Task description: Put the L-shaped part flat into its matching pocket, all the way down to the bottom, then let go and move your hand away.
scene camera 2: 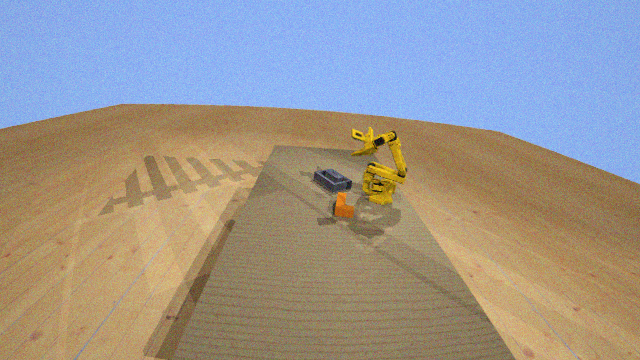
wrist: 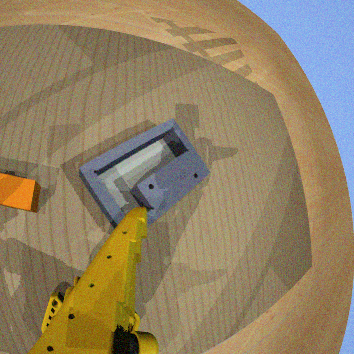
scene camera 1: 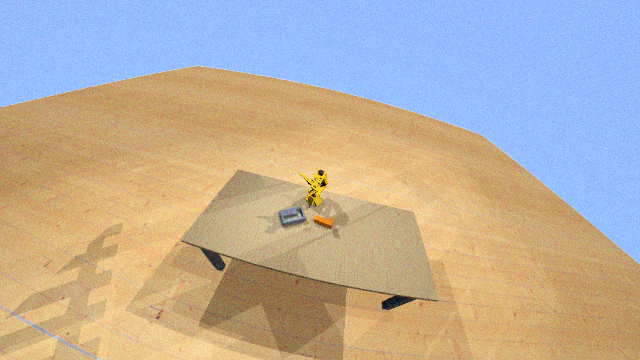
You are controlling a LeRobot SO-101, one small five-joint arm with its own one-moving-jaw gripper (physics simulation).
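Where they show: hand, tool point: [scene camera 2: 352,154] [wrist: 145,218] [scene camera 1: 307,196]; arm's base, link origin: [scene camera 2: 373,197] [scene camera 1: 312,202].
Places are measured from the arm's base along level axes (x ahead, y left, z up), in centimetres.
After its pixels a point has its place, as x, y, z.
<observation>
An orange L-shaped part [scene camera 1: 324,221] {14.8, 9.4, 3.0} [scene camera 2: 344,211] {13.5, 14.7, 2.0} [wrist: 19,194] {13.1, 5.0, 3.0} appears to lie flat on the table, partly cut off at the left edge of the wrist view. A blue-grey block [scene camera 1: 294,223] {19.3, -7.5, 0.4} [scene camera 2: 323,183] {19.3, -7.2, 1.2} [wrist: 172,176] {14.7, -12.1, 3.6} with an L-shaped pocket lies beside it, apart from it; the pocket holds no part. My gripper [scene camera 2: 357,143] {10.0, -3.9, 15.4} is fully open and empty, raised above the table on the bent arm. In the wrist view one notched jaw of the gripper [wrist: 138,216] {10.1, -3.4, 15.9} shows, its tip drawn over the block's near edge; the moving jaw is out of the picture.
The yellow arm's base [scene camera 1: 314,201] {1.2, 0.8, 2.8} [scene camera 2: 381,197] {-1.9, 3.2, 1.7} stands at the table's robot-side edge, close to the block and the part. The wooden table [scene camera 1: 370,250] {25.3, 38.6, 0.0} [scene camera 2: 320,300] {22.1, 47.1, 0.0} [wrist: 250,200] {10.9, -30.7, 0.0} carries shadows of the arm. Its edges drop to the floor.
</observation>
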